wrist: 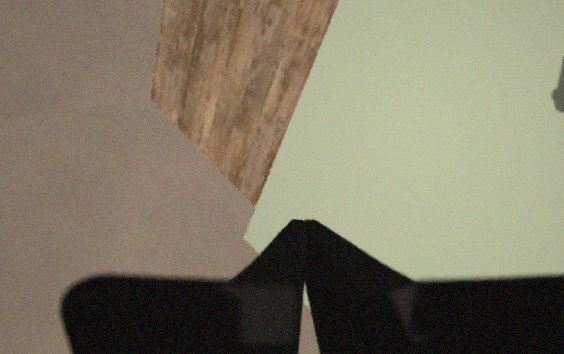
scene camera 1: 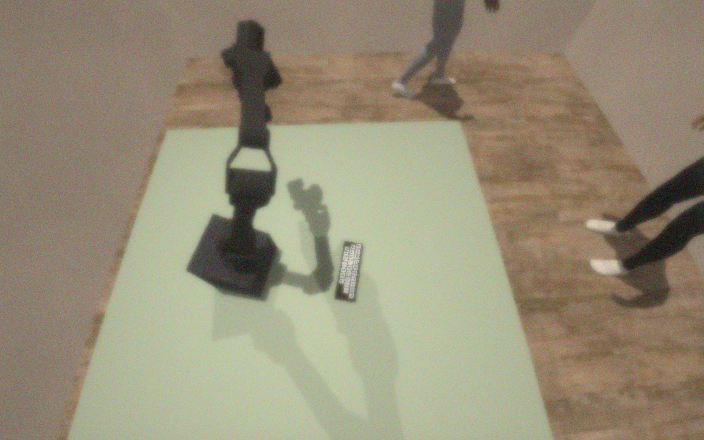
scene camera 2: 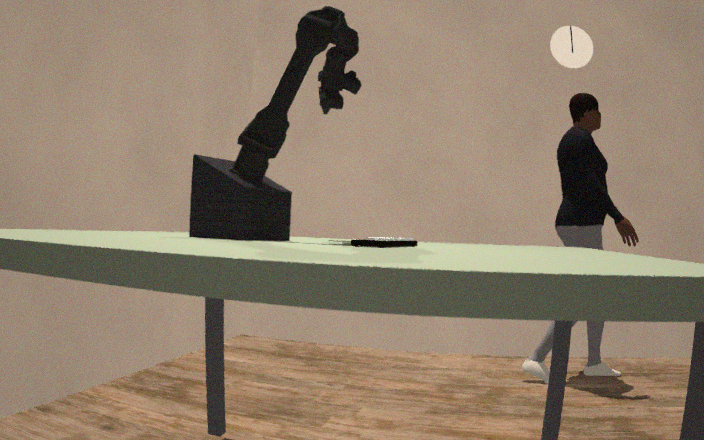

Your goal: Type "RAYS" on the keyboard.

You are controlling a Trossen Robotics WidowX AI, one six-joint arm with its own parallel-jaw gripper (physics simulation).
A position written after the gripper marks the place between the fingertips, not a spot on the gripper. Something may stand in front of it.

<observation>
In view: the gripper point(scene camera 2: 325, 113) and a black keyboard point(scene camera 1: 342, 291).
The gripper shows as well in the wrist view point(wrist: 302, 232). The wrist view misses the black keyboard: it is out of frame.
</observation>
